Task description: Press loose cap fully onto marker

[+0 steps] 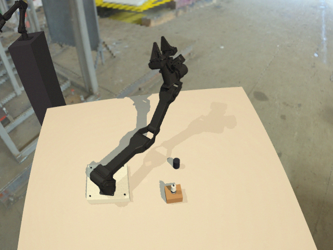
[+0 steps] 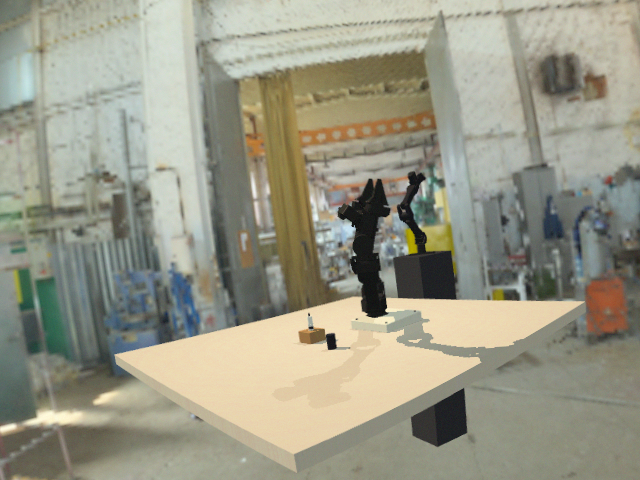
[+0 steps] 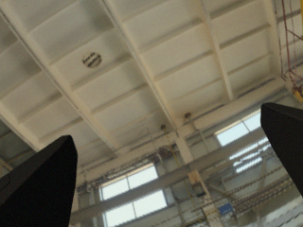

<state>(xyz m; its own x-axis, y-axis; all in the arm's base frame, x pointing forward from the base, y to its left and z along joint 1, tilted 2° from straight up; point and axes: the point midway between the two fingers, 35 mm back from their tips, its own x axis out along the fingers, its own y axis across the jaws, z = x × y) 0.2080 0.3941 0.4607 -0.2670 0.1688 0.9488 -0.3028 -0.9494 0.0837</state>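
The black cap lies 49 cm below my gripper tip, 25 cm to the right of it and 8 cm ahead of it. The rest, counted from my gripper tip: brown holder block: 49 cm below, 41 cm to the right, 7 cm ahead.
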